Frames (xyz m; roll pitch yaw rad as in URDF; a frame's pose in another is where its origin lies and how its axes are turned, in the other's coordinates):
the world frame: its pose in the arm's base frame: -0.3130 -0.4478 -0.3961 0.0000 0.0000 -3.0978
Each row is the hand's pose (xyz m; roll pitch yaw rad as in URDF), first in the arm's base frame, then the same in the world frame.
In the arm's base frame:
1: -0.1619 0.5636 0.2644 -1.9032 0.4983 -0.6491
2: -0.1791 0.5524 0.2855 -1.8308 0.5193 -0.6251
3: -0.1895 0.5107 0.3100 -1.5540 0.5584 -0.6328
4: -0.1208 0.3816 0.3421 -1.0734 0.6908 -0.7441
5: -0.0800 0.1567 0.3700 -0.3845 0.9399 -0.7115
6: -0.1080 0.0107 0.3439 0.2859 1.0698 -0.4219
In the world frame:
1: -0.1952 -1.0038 0.6605 -1.9032 0.4983 2.4487
2: -0.1776 -0.9934 0.6816 -1.8308 0.5193 2.4727
3: -0.1653 -0.9522 0.7061 -1.5540 0.5584 2.4650
4: -0.2283 -0.8202 0.7382 -1.0734 0.6908 2.3537
5: -0.2592 -0.5937 0.7661 -0.3845 0.9399 2.3863
6: -0.2249 -0.4491 0.7400 0.2859 1.0698 2.6759

